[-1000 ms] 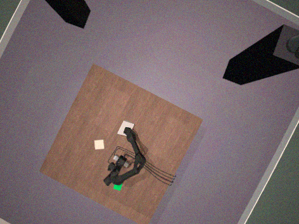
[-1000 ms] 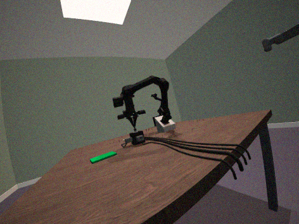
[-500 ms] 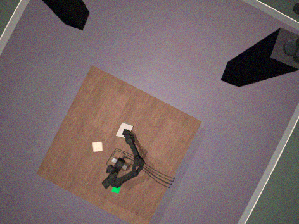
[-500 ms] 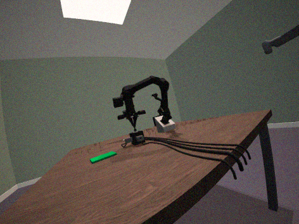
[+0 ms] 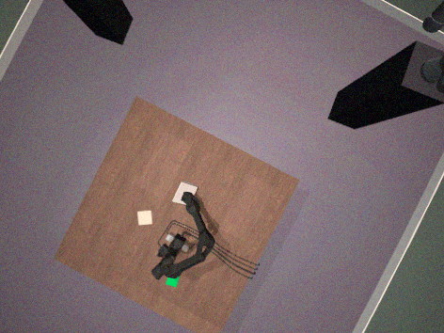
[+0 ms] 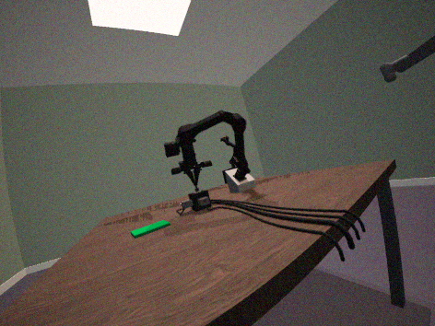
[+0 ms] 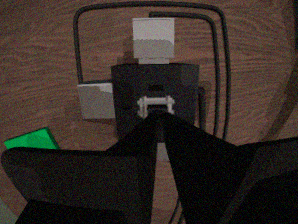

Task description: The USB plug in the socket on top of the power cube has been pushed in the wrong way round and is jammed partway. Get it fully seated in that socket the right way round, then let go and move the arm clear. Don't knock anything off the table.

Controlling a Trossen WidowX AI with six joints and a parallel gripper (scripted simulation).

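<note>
The USB plug is 20 mm below my gripper tip. Round my gripper tip: green flat block (250 mm ahead, 100 mm below, 60 mm to the left); then USB socket (40 mm below); then pale square block (280 mm to the right, 110 mm below, 60 mm behind).
</note>
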